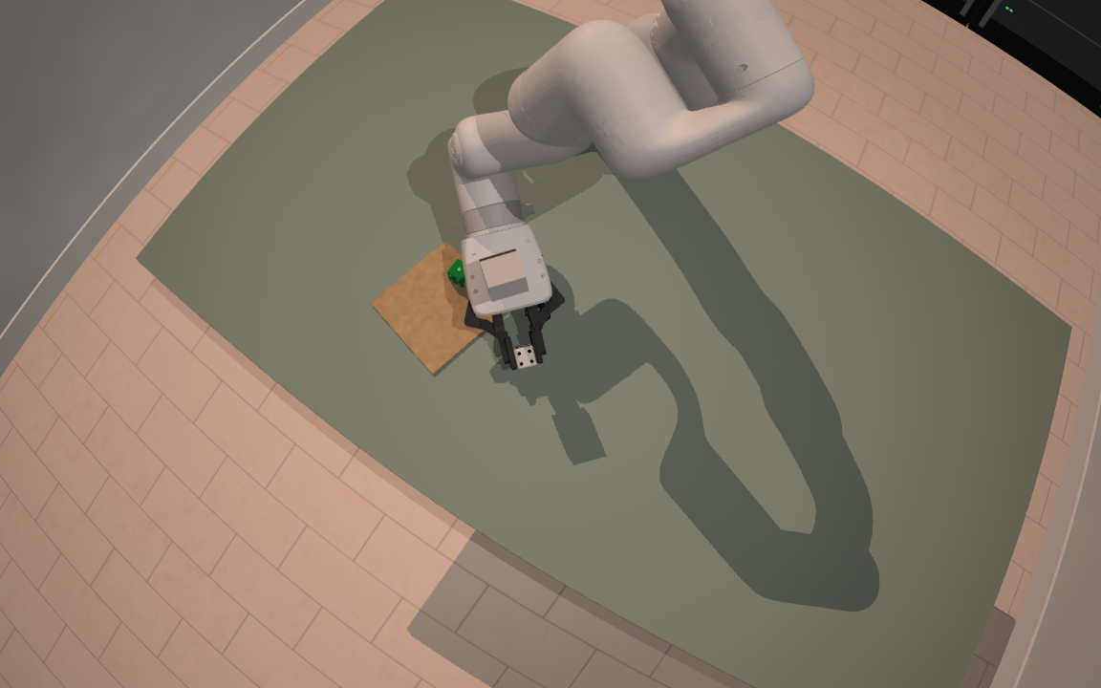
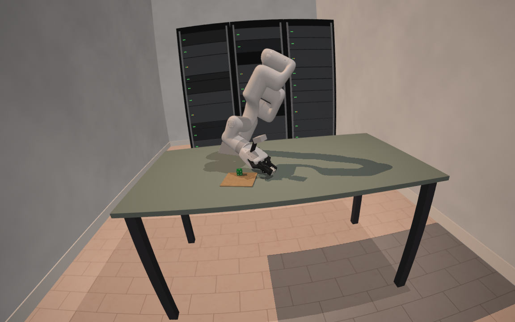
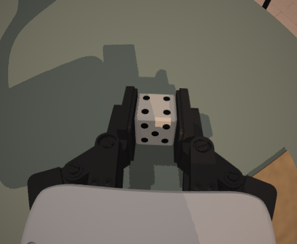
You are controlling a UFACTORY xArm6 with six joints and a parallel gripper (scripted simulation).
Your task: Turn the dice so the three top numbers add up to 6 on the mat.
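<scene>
My gripper is now 10 mm to the right of the white die and 10 mm above it. Round my hand: black die: 60 mm behind, 30 mm to the right, 30 mm below; brown mat: 140 mm to the right, 40 mm below, 20 mm ahead; green die: 140 mm to the right, 30 mm behind, 20 mm below.
</scene>
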